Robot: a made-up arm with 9 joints. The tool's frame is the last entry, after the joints.
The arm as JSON. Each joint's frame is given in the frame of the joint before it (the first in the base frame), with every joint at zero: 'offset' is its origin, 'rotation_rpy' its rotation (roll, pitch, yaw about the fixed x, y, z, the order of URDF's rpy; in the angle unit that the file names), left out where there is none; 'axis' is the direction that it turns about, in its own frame. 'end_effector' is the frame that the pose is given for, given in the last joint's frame.
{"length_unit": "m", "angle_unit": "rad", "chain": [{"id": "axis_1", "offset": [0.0, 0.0, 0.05], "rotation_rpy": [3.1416, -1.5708, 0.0], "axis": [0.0, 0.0, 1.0]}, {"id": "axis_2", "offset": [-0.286, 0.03, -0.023], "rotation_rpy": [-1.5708, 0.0, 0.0], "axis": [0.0, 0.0, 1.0]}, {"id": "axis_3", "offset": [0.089, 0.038, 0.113], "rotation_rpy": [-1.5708, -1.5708, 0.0], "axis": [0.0, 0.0, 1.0]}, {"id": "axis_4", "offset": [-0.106, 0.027, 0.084], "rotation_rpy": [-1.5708, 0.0, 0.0], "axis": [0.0, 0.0, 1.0]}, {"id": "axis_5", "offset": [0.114, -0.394, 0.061], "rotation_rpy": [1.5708, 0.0, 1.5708], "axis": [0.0, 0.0, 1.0]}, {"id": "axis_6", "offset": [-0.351, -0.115, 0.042], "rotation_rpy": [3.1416, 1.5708, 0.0], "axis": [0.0, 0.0, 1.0]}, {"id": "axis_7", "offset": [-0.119, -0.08, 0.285], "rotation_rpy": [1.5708, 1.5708, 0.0], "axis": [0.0, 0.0, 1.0]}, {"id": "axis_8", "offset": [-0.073, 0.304, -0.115], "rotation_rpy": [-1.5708, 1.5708, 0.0], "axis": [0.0, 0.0, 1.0]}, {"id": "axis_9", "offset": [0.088, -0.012, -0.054], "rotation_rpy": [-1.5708, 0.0, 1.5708], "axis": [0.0, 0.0, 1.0]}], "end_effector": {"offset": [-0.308, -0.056, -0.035], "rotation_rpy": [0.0, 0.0, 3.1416]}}
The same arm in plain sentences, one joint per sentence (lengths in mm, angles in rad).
The arm has nine revolute joints in a row. What follows holds with every joint at zero, and every direction is one of the base frame's.
Joint 1 sits 50 mm along +z from the base frame's origin and rotates about +x.
Joint 2 sits 23 mm along -x and 30 mm along -y and 286 mm along -z from joint 1 and rotates about -y.
Joint 3 sits 38 mm along -x and 113 mm along -y and 89 mm along +z from joint 2 and rotates about -x.
Joint 4 sits 84 mm along -x and 106 mm along +y and 27 mm along +z from joint 3 and rotates about +z.
Joint 5 sits 394 mm along -x and 114 mm along -y and 61 mm along +z from joint 4 and rotates about -y.
Joint 6 sits 351 mm along -x and 42 mm along -y and 115 mm along -z from joint 5 and rotates about -x.
Joint 7 sits 285 mm along -x and 119 mm along -y and 80 mm along +z from joint 6 and rotates about +z.
Joint 8 sits 73 mm along -x and 304 mm along +y and 115 mm along -z from joint 7 and rotates about +y.
Joint 9 sits 12 mm along +x and 54 mm along -y and 88 mm along -z from joint 8 and rotates about +z.
The tool frame, which is the frame that the pose is given for, sits 308 mm along +x and 56 mm along +y and 35 mm along -z from joint 9; its axes are the base frame's turned by roll 0, pitch 0 and yaw 0 rad (as in URDF: about the fixed x, then y, then z).

